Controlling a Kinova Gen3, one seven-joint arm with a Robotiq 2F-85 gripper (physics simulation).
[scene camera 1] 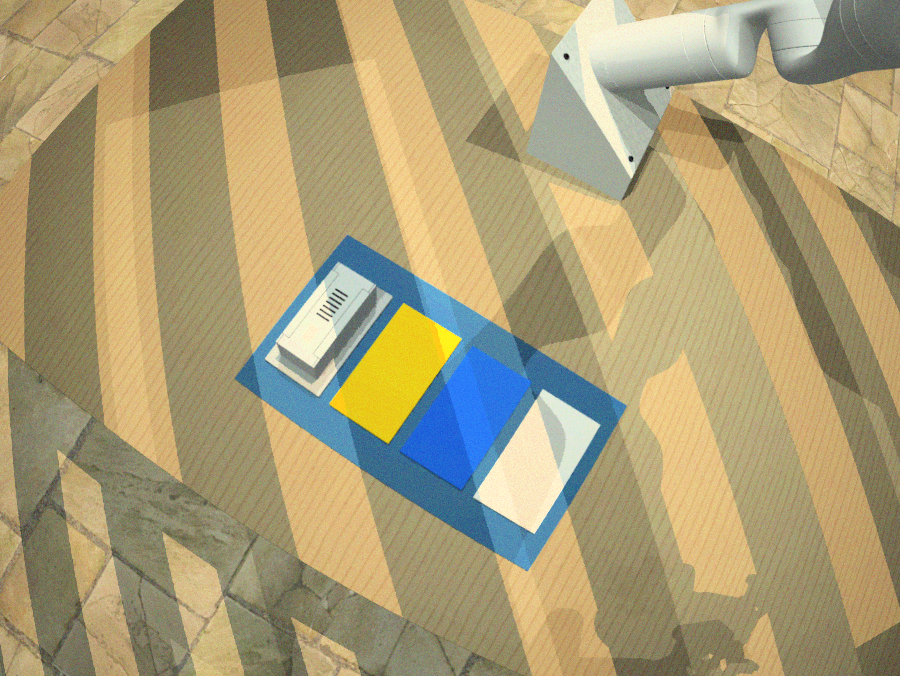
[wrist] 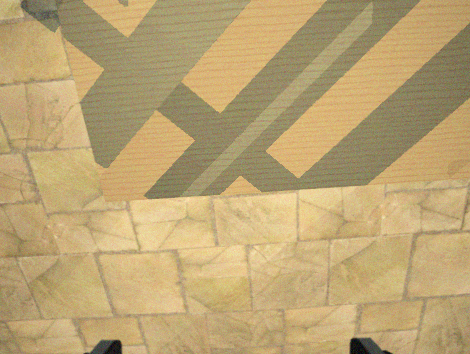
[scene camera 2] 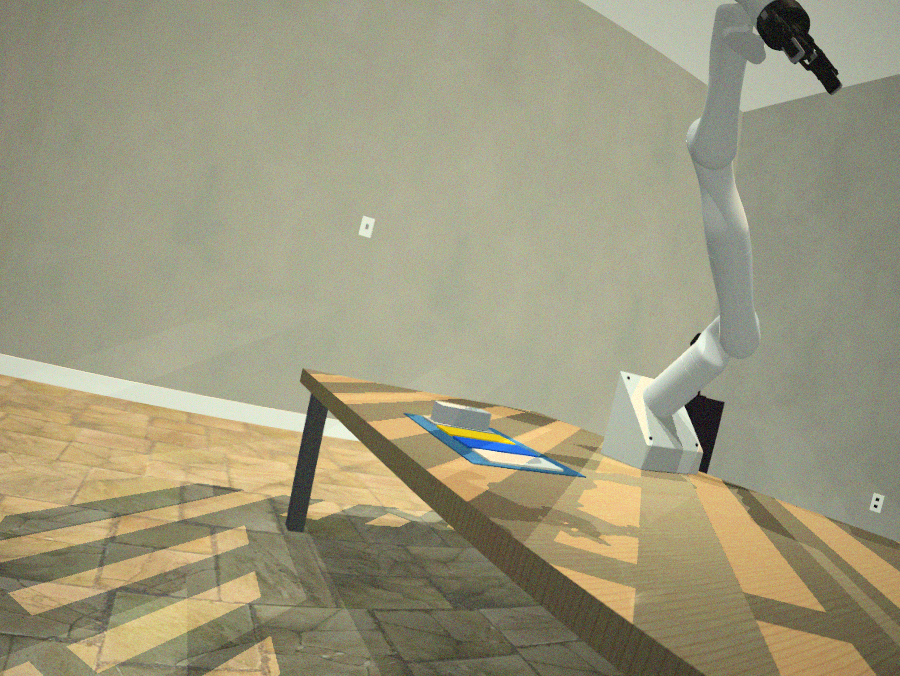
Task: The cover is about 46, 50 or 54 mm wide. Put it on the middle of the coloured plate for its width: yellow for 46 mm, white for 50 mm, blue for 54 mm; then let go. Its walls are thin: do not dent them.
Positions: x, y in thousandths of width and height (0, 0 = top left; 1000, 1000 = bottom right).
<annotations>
grey cover: scene camera 1 345, 493; scene camera 2 495, 612; not seen in the wrist view (out of frame)
</annotations>
